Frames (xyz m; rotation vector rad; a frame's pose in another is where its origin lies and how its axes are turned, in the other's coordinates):
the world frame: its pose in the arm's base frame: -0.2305 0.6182 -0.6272 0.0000 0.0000 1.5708
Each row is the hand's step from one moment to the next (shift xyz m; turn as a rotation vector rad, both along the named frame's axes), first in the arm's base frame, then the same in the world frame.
Working: the arm's base frame: its pose in the world frame: -0.6182 -0.2305 0.6272 0.0000 0.0000 -1.5708

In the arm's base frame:
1: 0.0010 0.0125 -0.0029 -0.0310 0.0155 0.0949
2: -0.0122 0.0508 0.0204 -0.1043 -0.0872 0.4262
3: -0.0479 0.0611 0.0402 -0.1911 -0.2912 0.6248
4: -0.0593 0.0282 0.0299 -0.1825 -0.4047 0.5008
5: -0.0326 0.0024 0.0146 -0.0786 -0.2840 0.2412
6: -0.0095 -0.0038 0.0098 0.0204 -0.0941 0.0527
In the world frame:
1: 0.0125 -0.0010 -0.0029 0.0155 0.0310 0.0949
2: 0.0508 0.0122 0.0204 -0.0872 0.1043 0.4262
3: 0.0611 0.0479 0.0402 -0.2912 0.1911 0.6248
4: 0.0282 0.0593 0.0299 -0.4047 0.1825 0.5008
5: 0.0024 0.0326 0.0146 -0.2840 0.0786 0.2412
6: -0.0038 0.0095 0.0098 -0.0941 -0.0204 0.0527

